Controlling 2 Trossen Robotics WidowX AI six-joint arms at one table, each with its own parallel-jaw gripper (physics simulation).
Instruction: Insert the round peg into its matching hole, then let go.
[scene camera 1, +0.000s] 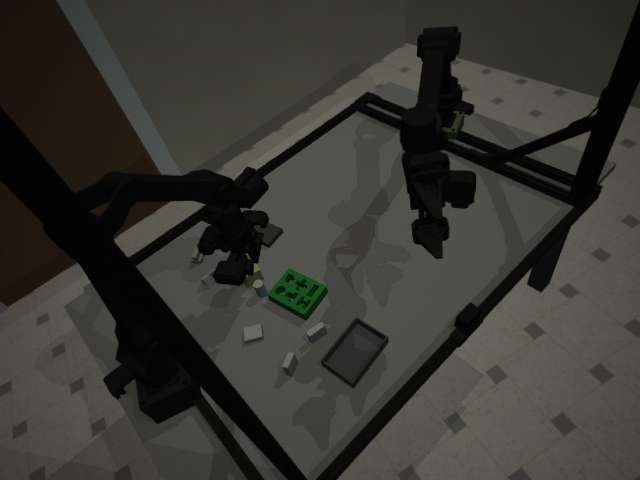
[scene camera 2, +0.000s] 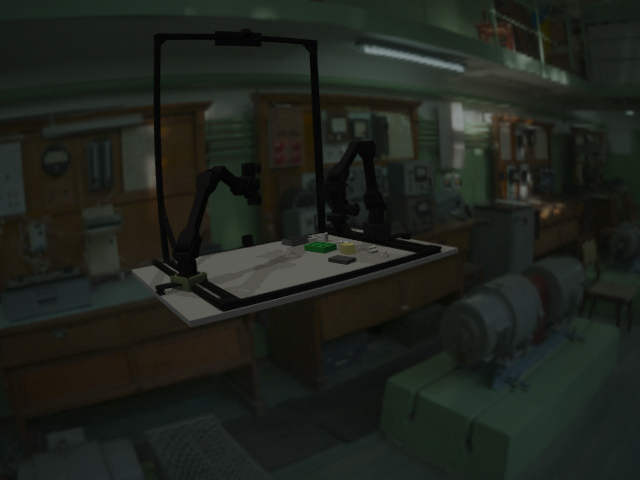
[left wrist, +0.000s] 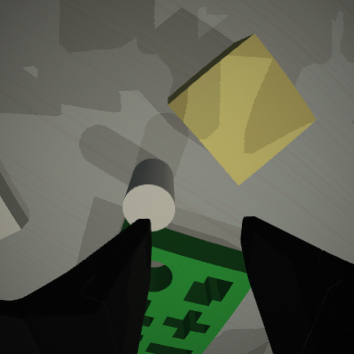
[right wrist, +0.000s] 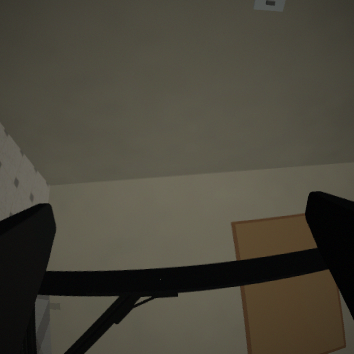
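The round peg (scene camera 1: 260, 288) (left wrist: 149, 206), a pale cylinder, stands upright on the table beside the green board (scene camera 1: 308, 314) (scene camera 2: 320, 248) (left wrist: 185, 265). The board's round hole (scene camera 1: 280, 290) (left wrist: 161, 277) is at its end near the peg and is partly hidden by a finger in the left wrist view. My left gripper (scene camera 1: 252, 258) (left wrist: 196, 229) is partly open and empty. It hangs above the table near the peg, which appears past the tip of the picture's left finger. My right gripper (scene camera 1: 439, 235) (right wrist: 182, 211) is wide open and empty, raised far from the board.
A yellow block (scene camera 1: 254, 276) (scene camera 2: 347, 249) (left wrist: 242, 110) stands close to the peg. Pale pieces (scene camera 1: 253, 333) (scene camera 1: 316, 332) (scene camera 1: 289, 363) lie around the board. A dark flat block (scene camera 1: 271, 235) (scene camera 2: 342, 259) lies behind the left gripper. A dark tray (scene camera 1: 354, 356) lies toward the front.
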